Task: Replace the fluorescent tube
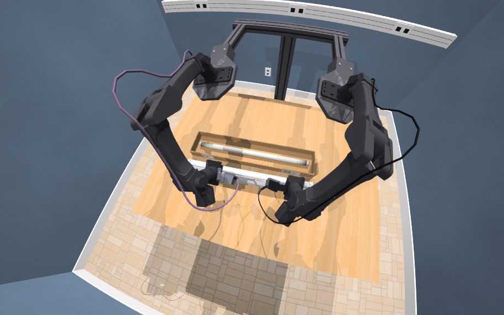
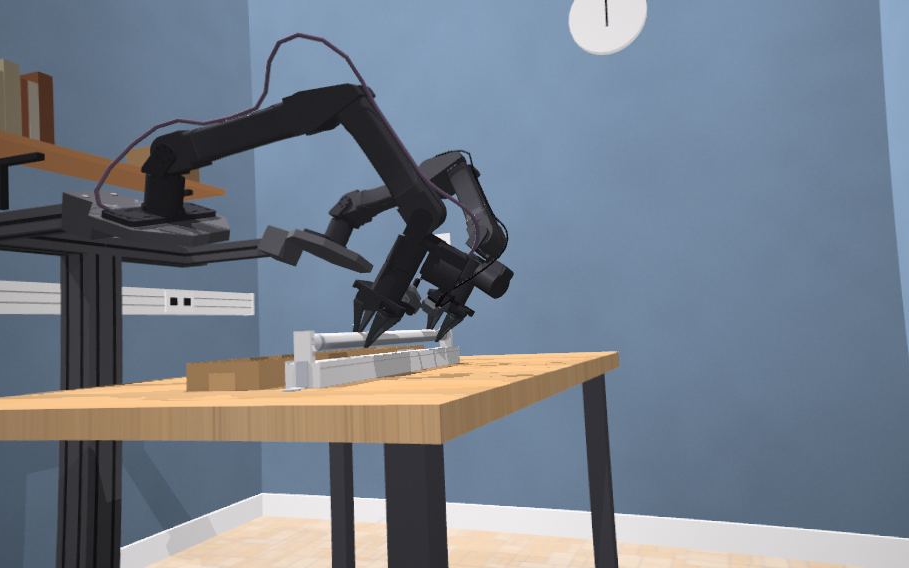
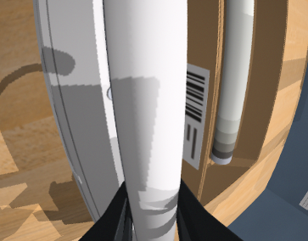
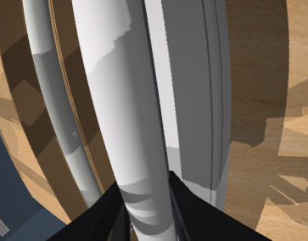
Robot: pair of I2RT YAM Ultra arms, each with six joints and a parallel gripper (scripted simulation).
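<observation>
Right now the light fixture is 120 mm to the left of my right hand and 10 mm below it. Round my right hand: LED tube: 120 mm to the left; then brown carton: 140 mm behind, 120 mm to the left, 40 mm below; then old fluorescent tube: 140 mm behind, 120 mm to the left, 50 mm below.
</observation>
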